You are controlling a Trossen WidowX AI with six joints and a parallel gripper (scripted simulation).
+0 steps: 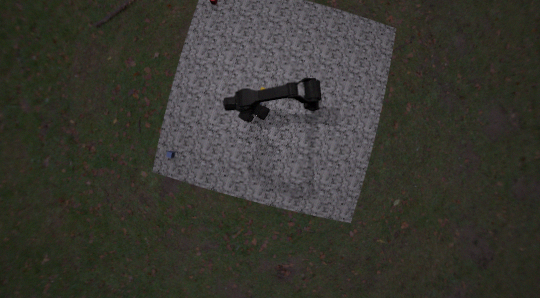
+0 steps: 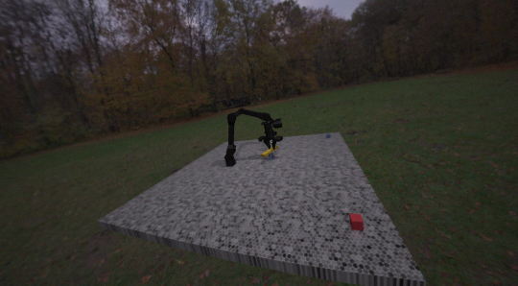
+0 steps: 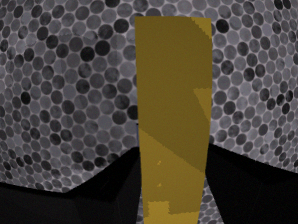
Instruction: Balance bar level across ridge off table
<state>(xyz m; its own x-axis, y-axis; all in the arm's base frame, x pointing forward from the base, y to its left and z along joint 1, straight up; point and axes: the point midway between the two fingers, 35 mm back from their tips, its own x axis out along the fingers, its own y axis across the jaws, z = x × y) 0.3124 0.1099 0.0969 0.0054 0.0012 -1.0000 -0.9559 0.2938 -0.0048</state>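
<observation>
Right now my gripper tip is 1 cm past the yellow bar and 3 cm to the left of it. Also, from my gripper tip: red cube 43 cm ahead, 61 cm to the right, 5 cm below; then blue cube 43 cm ahead, 39 cm to the left, 5 cm below.
</observation>
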